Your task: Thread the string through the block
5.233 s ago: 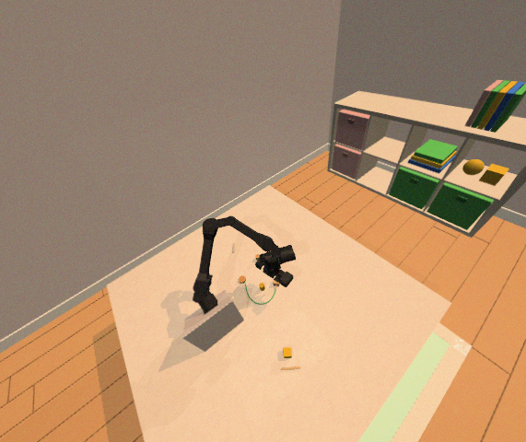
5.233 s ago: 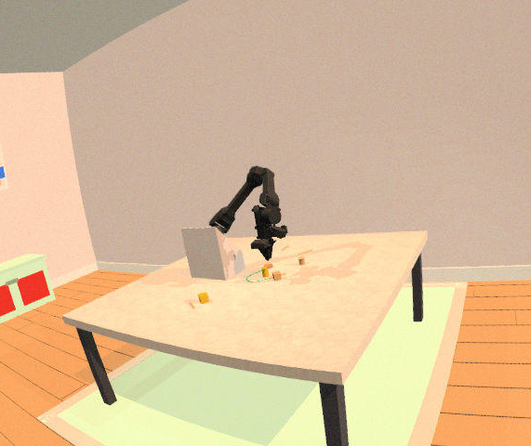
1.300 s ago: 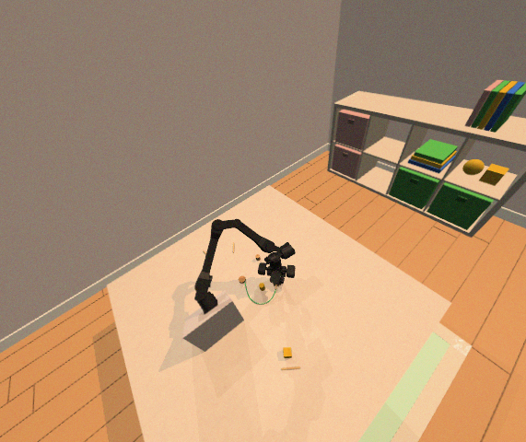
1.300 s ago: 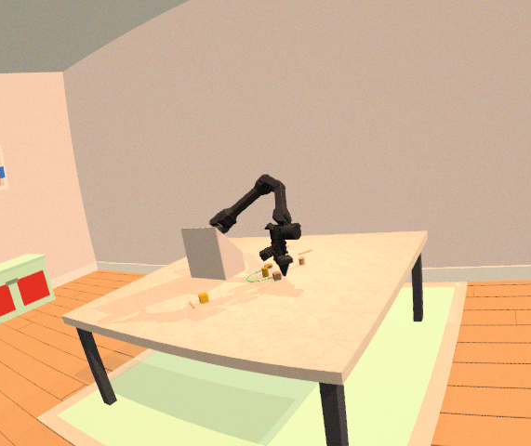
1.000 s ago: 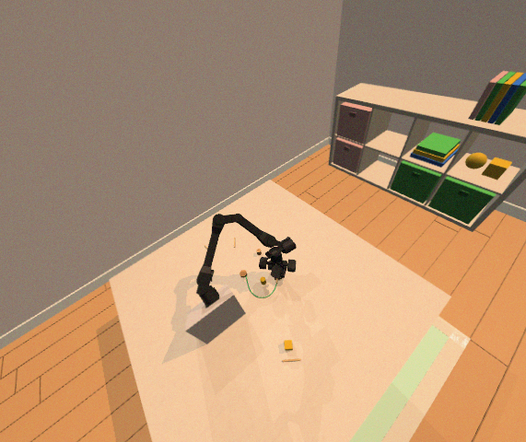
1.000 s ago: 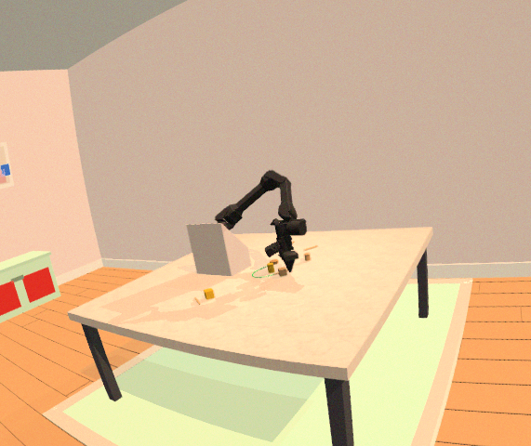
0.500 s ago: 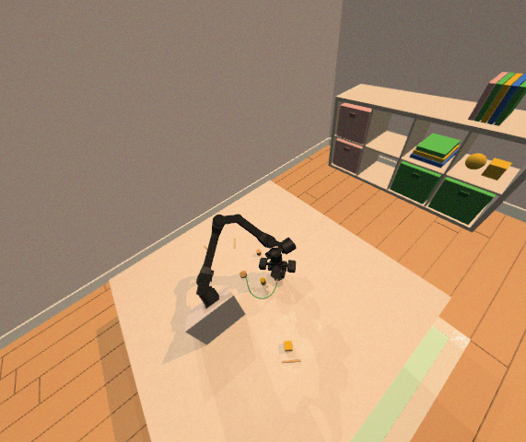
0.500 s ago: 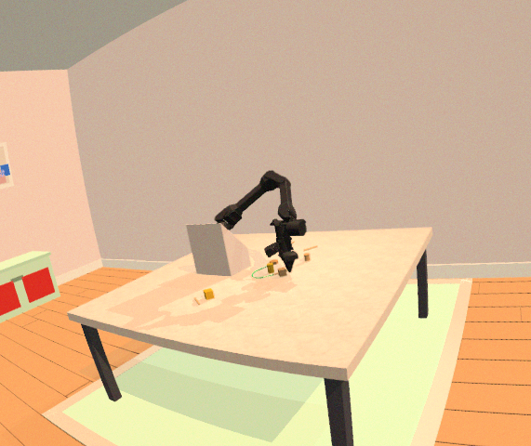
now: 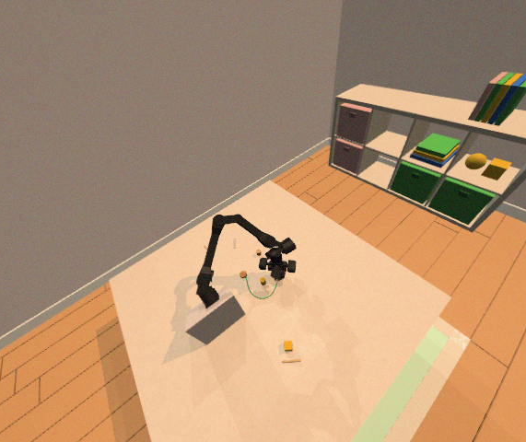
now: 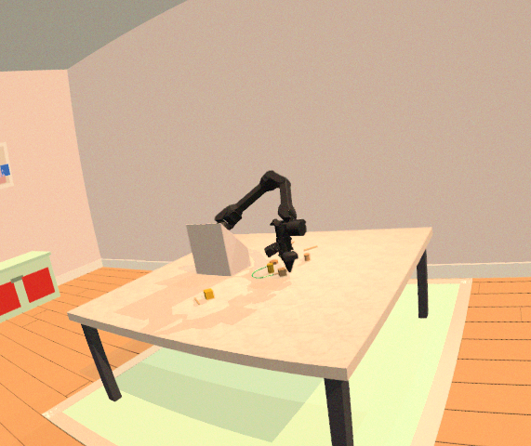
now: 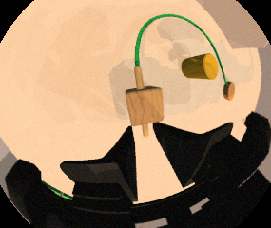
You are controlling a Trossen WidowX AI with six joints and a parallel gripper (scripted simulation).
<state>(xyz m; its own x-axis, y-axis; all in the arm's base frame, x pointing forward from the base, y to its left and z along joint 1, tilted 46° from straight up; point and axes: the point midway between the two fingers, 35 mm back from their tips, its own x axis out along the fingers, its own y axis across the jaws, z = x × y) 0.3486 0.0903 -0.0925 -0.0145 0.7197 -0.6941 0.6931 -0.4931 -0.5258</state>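
Now: gripper tip 20 mm to the left of the wooden block and 20 mm past it. Also, from my gripper tip: thin wooden stick (30 mm to the right, 30 mm behind); then wooden cylinder (170 mm to the left, 10 mm behind); then yellow cylinder (100 mm behind, 10 mm to the left, 10 mm above).
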